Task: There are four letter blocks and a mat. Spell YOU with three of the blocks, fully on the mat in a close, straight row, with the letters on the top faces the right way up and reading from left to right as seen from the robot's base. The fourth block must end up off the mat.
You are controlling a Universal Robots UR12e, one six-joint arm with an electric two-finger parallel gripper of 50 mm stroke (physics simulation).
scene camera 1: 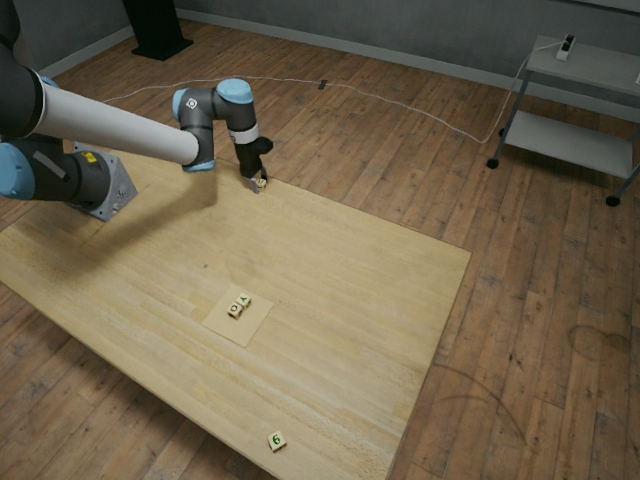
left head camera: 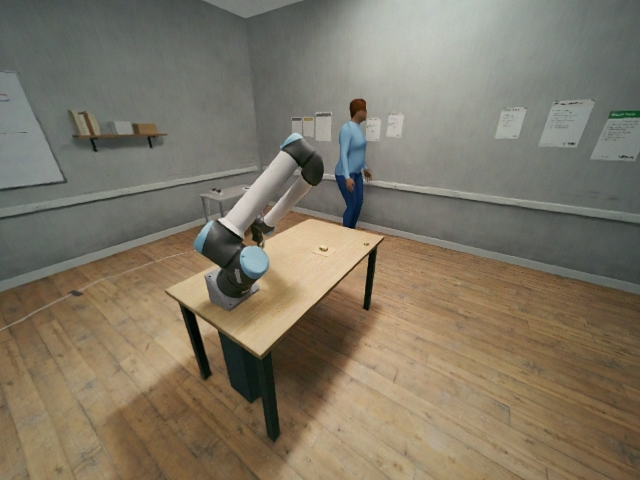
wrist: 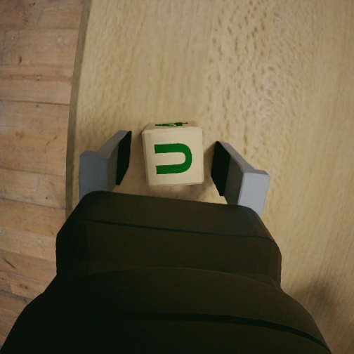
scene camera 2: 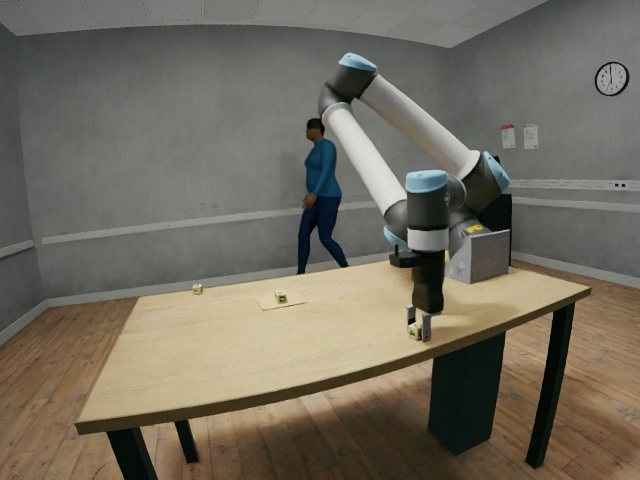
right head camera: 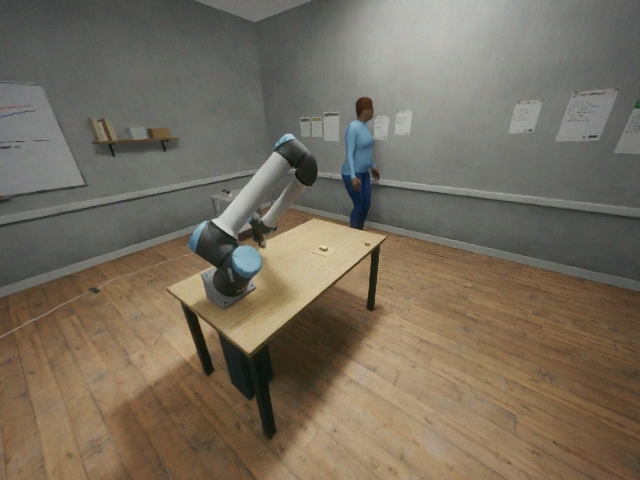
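Observation:
The U block (wrist: 173,156) (scene camera 1: 261,183) (scene camera 2: 414,331) sits on the table near its edge, with a green U on its top face. My gripper (wrist: 171,153) (scene camera 1: 260,186) (scene camera 2: 418,333) is open around it, one finger on each side, with a gap to the block on both sides in the wrist view. The Y block (scene camera 1: 244,299) and the O block (scene camera 1: 234,310) stand side by side on the mat (scene camera 1: 247,335) (scene camera 2: 267,305). A fourth block (scene camera 1: 276,440) (scene camera 2: 197,289), showing a green 6 or 9-like character, lies off the mat near another table edge.
The wooden table (scene camera 1: 330,268) (scene camera 2: 232,356) bears the robot's base at one end. A grey trolley (scene camera 1: 584,72) stands on the floor beyond the table. A person (left head camera: 353,149) (scene camera 2: 321,175) is beyond the table. A cable (scene camera 1: 387,101) runs across the floor.

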